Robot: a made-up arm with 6 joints. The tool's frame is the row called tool. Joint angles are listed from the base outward.
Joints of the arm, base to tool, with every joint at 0 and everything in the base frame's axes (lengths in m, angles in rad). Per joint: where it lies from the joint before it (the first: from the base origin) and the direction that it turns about. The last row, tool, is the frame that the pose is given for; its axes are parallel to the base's.
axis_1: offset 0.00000 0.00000 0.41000 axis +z
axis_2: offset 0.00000 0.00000 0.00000 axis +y
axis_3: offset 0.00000 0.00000 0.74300 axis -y
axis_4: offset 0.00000 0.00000 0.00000 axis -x
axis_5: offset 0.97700 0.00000 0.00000 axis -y
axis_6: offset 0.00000 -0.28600 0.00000 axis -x
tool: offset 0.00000 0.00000 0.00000
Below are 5 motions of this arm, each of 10 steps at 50 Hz.
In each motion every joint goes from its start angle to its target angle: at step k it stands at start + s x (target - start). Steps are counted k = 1, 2, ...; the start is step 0. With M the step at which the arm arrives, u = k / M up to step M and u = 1 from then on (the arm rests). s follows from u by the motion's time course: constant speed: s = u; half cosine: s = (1 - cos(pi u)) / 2; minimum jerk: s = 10 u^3 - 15 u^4 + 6 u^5.
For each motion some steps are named. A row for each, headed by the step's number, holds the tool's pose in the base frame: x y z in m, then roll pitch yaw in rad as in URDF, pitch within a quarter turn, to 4 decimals.
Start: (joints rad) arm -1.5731 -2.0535 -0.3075 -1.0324 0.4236 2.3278
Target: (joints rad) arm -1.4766 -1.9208 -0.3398 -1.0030 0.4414 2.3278
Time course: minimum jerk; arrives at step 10
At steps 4, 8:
4: -0.1644 0.5450 1.0927 1.0323 -1.0672 2.4267
8: -0.1947 0.4585 1.1314 0.8520 -1.1195 2.6296

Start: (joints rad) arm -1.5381 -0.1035 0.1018 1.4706 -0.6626 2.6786
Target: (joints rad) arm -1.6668 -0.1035 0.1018 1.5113 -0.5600 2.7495
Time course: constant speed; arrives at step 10
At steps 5, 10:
5: -0.0488 -0.8205 1.6273 2.1817 -0.1224 -2.2168
10: -0.0957 -0.8161 1.6277 2.1228 -0.1423 -2.2321

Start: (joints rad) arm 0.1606 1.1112 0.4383 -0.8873 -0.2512 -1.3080
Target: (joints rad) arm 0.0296 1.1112 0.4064 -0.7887 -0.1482 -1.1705
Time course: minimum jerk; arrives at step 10
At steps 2, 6, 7, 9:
2: 1.3036 0.0170 -0.0431 2.3698 0.8133 0.4292
6: 1.2933 -0.1034 -0.0465 2.1657 0.8096 0.2631
7: 1.2891 -0.1328 -0.0472 2.1157 0.8071 0.2230
9: 1.2844 -0.1620 -0.0479 2.0660 0.8041 0.1833

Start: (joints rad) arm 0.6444 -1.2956 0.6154 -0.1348 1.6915 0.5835
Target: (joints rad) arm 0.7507 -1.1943 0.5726 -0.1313 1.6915 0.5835
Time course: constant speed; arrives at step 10
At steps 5, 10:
5: -0.5278 -0.8122 1.6000 2.5960 0.3863 -2.3014
10: -0.4242 -0.7835 1.6487 2.5849 0.3151 -2.2538

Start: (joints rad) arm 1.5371 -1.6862 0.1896 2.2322 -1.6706 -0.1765
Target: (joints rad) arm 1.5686 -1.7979 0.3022 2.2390 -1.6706 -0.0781
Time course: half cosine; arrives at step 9
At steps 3, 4, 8, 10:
3: -0.2093 -1.2864 1.1382 0.4491 0.3148 -0.6270
4: -0.2035 -1.3154 1.1040 0.4647 0.3357 -0.6127
8: -0.1816 -1.4061 0.9797 0.5214 0.4049 -0.5582
10: -0.1803 -1.4106 0.9727 0.5247 0.4086 -0.5550

